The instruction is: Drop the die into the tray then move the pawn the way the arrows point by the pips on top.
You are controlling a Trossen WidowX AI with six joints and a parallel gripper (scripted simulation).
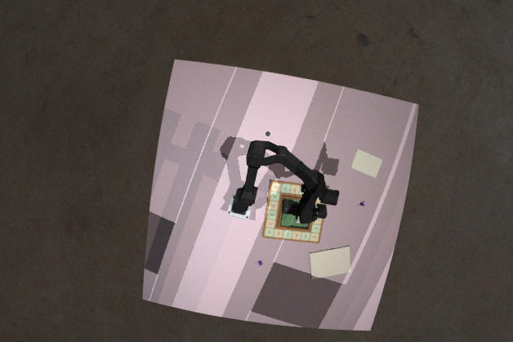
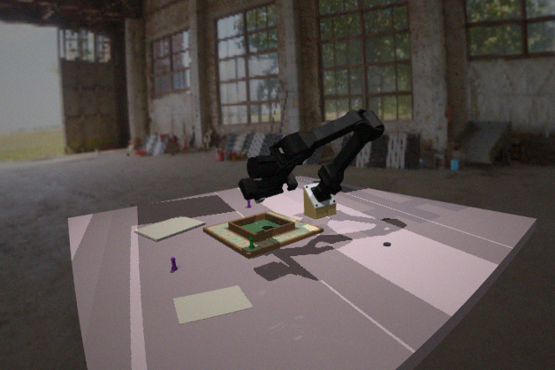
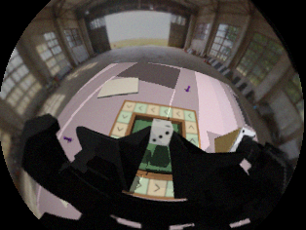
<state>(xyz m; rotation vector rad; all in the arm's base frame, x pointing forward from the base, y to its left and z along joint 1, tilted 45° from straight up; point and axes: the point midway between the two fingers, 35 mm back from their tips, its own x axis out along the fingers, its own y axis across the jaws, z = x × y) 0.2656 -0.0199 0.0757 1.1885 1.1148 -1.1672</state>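
Right now my gripper tip is 4 cm above the white die. Also, from my gripper tip: black dot 22 cm behind, 34 cm to the left, 11 cm below; green pawn 10 cm ahead, 12 cm to the left, 9 cm below; green dice tray 11 cm below.
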